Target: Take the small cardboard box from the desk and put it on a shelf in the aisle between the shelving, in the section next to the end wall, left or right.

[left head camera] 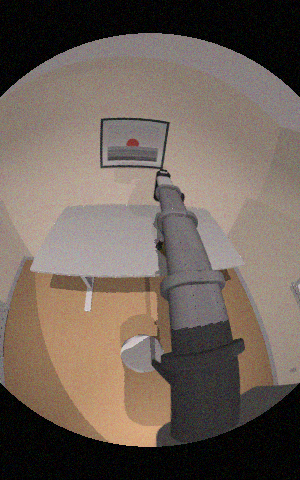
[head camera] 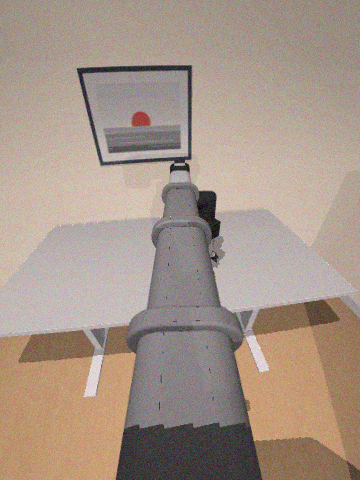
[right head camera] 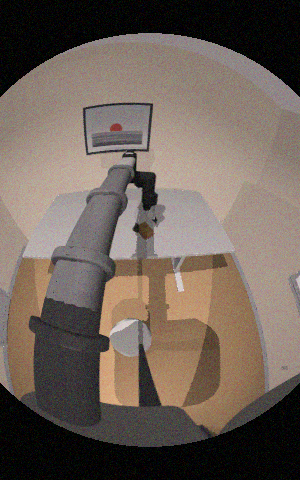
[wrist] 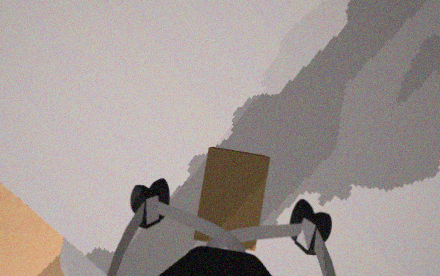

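Seen in the pictures: gripper, between the fingertips: (right head camera: 145,226) (wrist: 229,205); robot's base, origin of its link: (left head camera: 141,352) (right head camera: 131,336).
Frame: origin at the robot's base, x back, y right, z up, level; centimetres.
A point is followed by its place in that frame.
Observation:
The small brown cardboard box (right head camera: 146,231) @(z 97.2, x -61.1, y 9.7 cm) (wrist: 233,187) @(z 97.3, x -65.3, y 7.9 cm) lies on the white desk (head camera: 100,270) @(z 92.3, x -70.2, y -38.8 cm) (left head camera: 100,240) @(z 92.2, x -69.0, y -33.4 cm) (right head camera: 65,225) @(z 92.3, x -67.9, y -49.3 cm) (wrist: 100,100) @(z 92.3, x -60.6, y -9.9 cm), near its front edge and in shadow. My gripper (right head camera: 145,224) @(z 98.1, x -64.0, y 8.7 cm) (wrist: 229,205) @(z 98.1, x -64.0, y 8.7 cm) is open above the desk. In the wrist view the box shows between the spread fingers, with a gap on each side; its far end reaches beyond the fingertips and its near end is partly hidden by the finger linkage. How high the fingertips stand above the desk is hard to tell. The arm hides the box in the head camera view. The shelving does not show.
The telescoping arm (head camera: 185,270) @(z 139.9, x -22.1, y 0.3 cm) (left head camera: 187,250) @(z 139.9, x -21.4, y -0.6 cm) (right head camera: 85,230) @(z 139.9, x -21.0, y -0.1 cm) reaches out over the desk. A framed picture (head camera: 145,100) @(z 158.8, x -125.0, y -16.7 cm) (left head camera: 132,135) @(z 156.5, x -124.4, y -20.5 cm) (right head camera: 117,127) @(z 150.0, x -124.6, y -18.7 cm) hangs on the wall behind it. A round white object (left head camera: 142,354) @(z 18.7, x 1.0, y 0.2 cm) (right head camera: 131,337) @(z 18.7, x 0.1, y 1.3 cm) is on the floor in front of the desk.

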